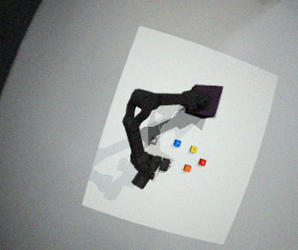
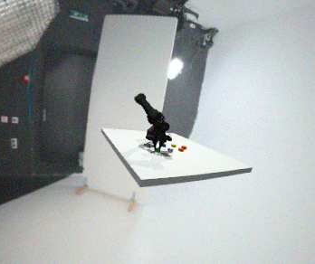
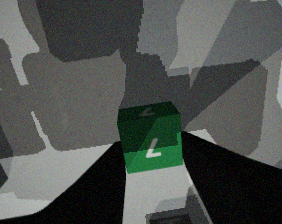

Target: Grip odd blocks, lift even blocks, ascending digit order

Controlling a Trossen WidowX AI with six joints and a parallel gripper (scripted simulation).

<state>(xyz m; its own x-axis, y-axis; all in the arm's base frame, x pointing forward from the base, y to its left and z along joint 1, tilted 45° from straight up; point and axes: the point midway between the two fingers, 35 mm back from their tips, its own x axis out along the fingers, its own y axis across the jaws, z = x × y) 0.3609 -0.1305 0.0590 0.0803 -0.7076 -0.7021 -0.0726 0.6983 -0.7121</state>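
Right now the green block is right at my gripper tip. From my gripper tip the other things lie so: grey block (9 cm behind, 1 cm to the right); white block (11 cm to the left, 1 cm behind); blue block (12 cm behind, 11 cm to the left).
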